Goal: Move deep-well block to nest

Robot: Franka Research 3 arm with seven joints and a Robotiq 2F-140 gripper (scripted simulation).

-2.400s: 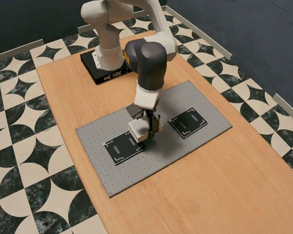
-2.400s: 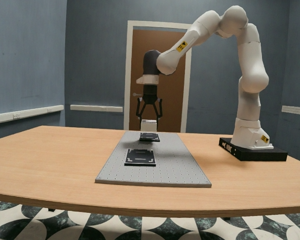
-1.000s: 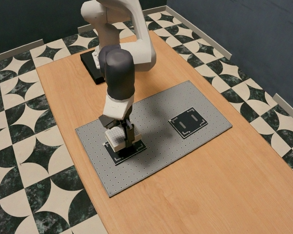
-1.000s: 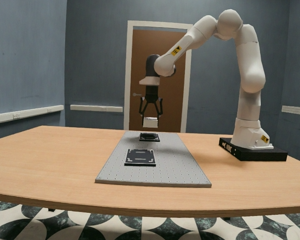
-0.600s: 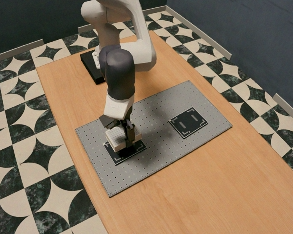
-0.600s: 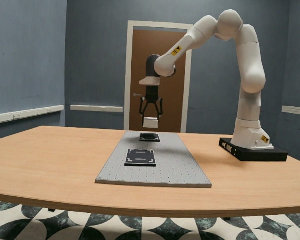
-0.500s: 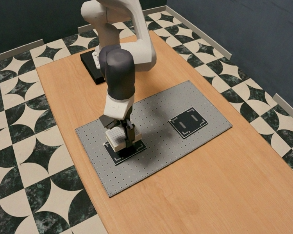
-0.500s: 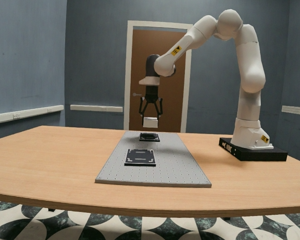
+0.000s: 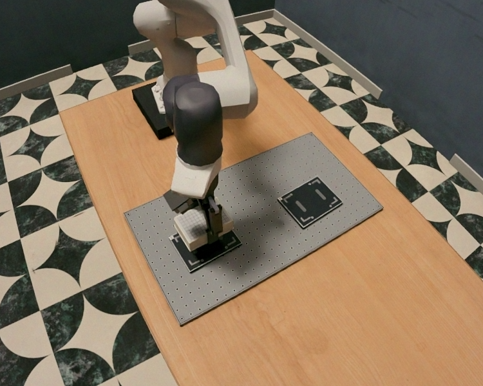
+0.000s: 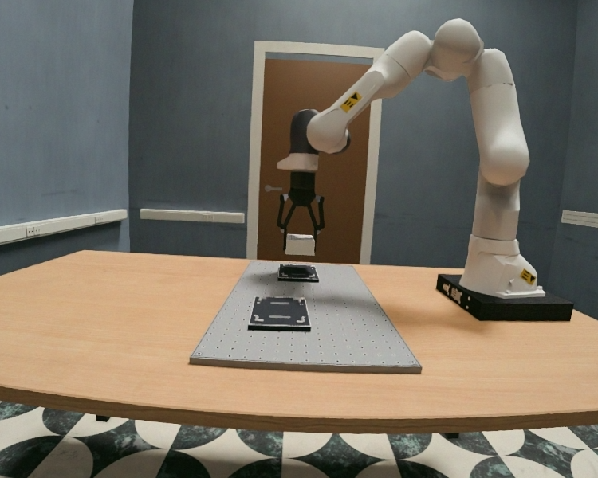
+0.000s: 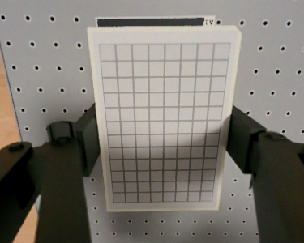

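The black plate nest N2 is 10 cm below my hand. Round my hand: white 96-well deep-well block 1 cm below.
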